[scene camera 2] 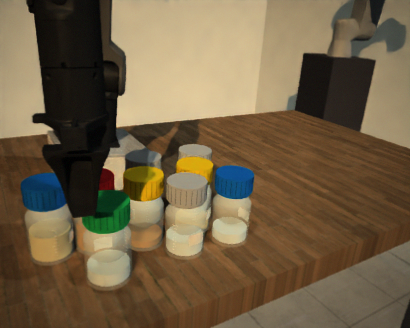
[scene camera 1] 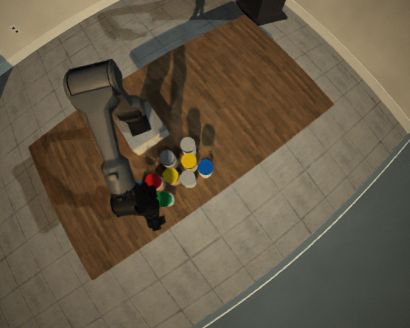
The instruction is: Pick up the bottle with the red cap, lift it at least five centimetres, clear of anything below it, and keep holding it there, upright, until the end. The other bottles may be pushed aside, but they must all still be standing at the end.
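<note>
The red-capped bottle (scene camera 1: 153,181) (scene camera 2: 106,179) stands among the other bottles. In scene camera 2 it is mostly hidden behind my gripper and the green-capped bottle (scene camera 1: 165,199) (scene camera 2: 107,215). My gripper (scene camera 1: 150,207) (scene camera 2: 84,212) points down on the near side of the red cap, with its visible finger overlapping the left edge of the green cap in scene camera 2. The views do not show how far apart the fingers are. A blue-capped bottle (scene camera 1: 138,184) (scene camera 2: 44,192) stands left of the gripper in scene camera 2 and is nearly covered by it in scene camera 1.
Yellow-capped bottles (scene camera 1: 170,175) (scene camera 2: 143,184), grey- or white-capped bottles (scene camera 1: 188,179) (scene camera 2: 186,190) and another blue-capped bottle (scene camera 1: 205,167) (scene camera 2: 233,182) stand upright close by. The robot's pale base block (scene camera 1: 151,141) is behind them. The wooden table's front edge (scene camera 2: 300,277) runs in front.
</note>
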